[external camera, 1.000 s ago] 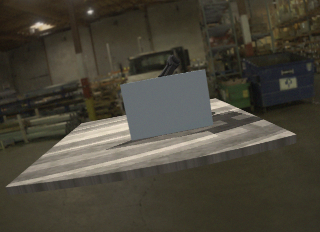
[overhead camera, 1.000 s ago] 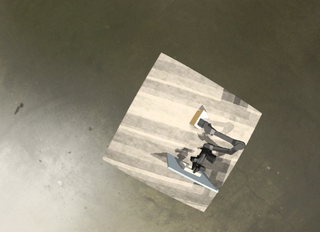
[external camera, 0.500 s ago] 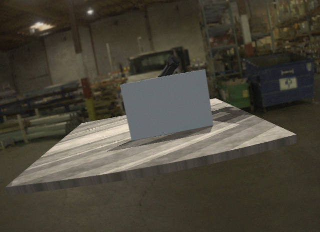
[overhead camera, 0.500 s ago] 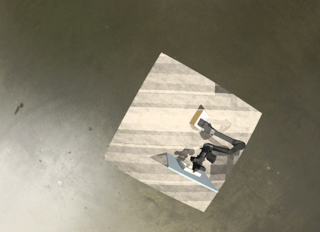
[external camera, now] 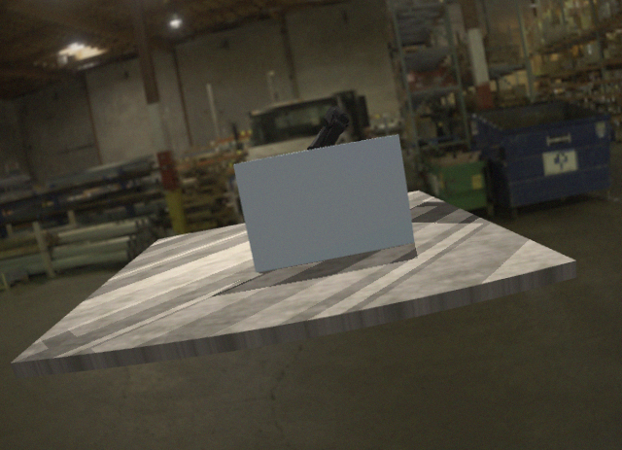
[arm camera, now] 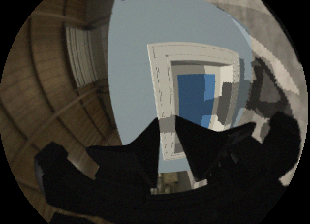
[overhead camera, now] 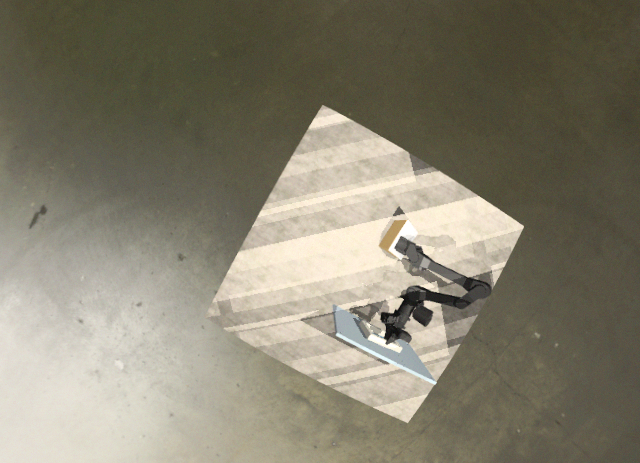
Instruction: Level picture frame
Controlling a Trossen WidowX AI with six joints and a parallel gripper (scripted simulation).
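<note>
Right now the picture frame is 5 cm below my gripper tip, 1 cm to the right of it and 1 cm ahead of it. Round my gripper tip: pale blue wall panel 7 cm below, 2 cm ahead.
</note>
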